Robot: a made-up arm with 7 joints.
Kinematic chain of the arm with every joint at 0, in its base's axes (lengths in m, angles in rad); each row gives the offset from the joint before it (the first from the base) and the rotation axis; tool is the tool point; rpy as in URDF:
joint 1: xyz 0 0 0.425 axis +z
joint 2: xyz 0 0 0 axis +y
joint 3: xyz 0 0 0.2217 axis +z
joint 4: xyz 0.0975 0 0 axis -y
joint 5: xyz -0.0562 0 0.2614 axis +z
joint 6: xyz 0 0 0 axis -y
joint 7: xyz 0.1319 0 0 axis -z
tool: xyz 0 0 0 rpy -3.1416 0 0
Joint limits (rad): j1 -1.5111..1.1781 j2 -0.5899..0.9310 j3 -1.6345..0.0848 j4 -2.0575..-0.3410 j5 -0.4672..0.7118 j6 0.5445..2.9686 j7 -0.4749..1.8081
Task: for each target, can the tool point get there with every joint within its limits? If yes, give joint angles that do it. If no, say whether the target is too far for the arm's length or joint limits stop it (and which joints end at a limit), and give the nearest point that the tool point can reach.
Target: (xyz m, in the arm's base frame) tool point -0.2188 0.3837 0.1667
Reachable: no: joint limits stop it (at a limit: joint 1, joint 2, joint 3, joint 5, joint 6) | nearest point 0.0095 0.3011 0.1581 | short by 0.243 m
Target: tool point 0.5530 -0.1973 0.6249
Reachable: yes | joints -0.2389 0.5451 -0.1740 -1.1996 -0.1240 2.1247 1.1372
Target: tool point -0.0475 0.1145 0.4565
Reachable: no: joint limits stop it (at a limit: joint 1, joint 3, joint 4, joint 6) | nearest point 0.0696 0.3393 0.5473 | short by 0.269 m
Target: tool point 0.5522 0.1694 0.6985
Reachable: yes | joints 0.4394 0.6885 -0.2963 -0.6175 0.1540 1.5654 -0.1880
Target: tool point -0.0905 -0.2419 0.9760
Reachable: yes | joints 0.1015 -0.2896 -1.4868 -0.8631 -0.2445 2.6415 1.4641
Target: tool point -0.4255 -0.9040 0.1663
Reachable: no: too far | nearest point -0.2226 -0.5490 0.3376 | short by 0.443 m
